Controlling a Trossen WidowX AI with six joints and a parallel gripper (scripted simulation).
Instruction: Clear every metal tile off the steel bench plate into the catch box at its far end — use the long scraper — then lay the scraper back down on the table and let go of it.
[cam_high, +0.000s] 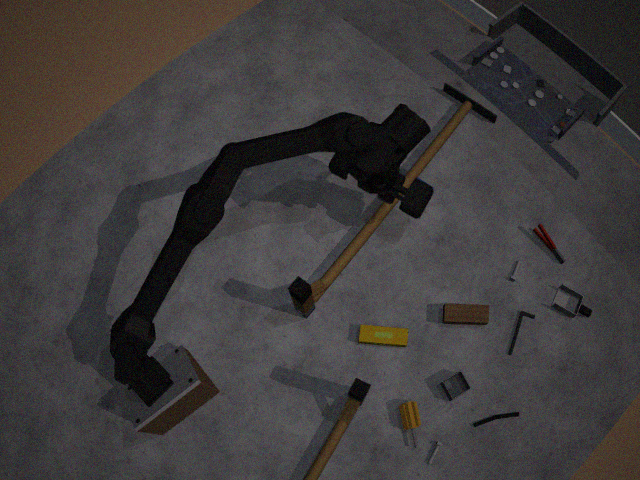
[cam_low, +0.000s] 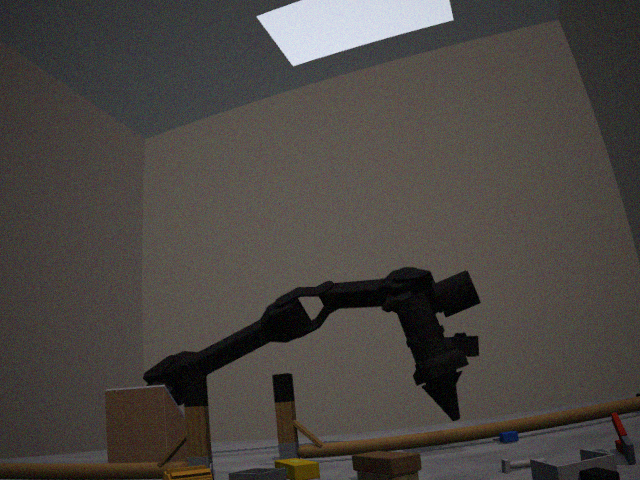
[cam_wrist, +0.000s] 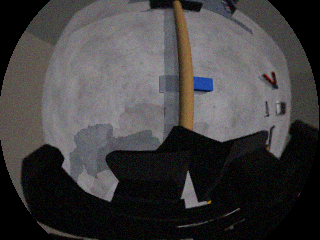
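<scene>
Right now my gripper tip is 20 mm short of the long scraper, 20 mm to the left of it and 20 mm below it. Round my gripper tip: grey box 200 mm behind, 340 mm to the right, 30 mm below; then yellow block 220 mm behind, 180 mm to the right, 30 mm below; then hex key 20 mm behind, 370 mm to the right, 40 mm below.
</scene>
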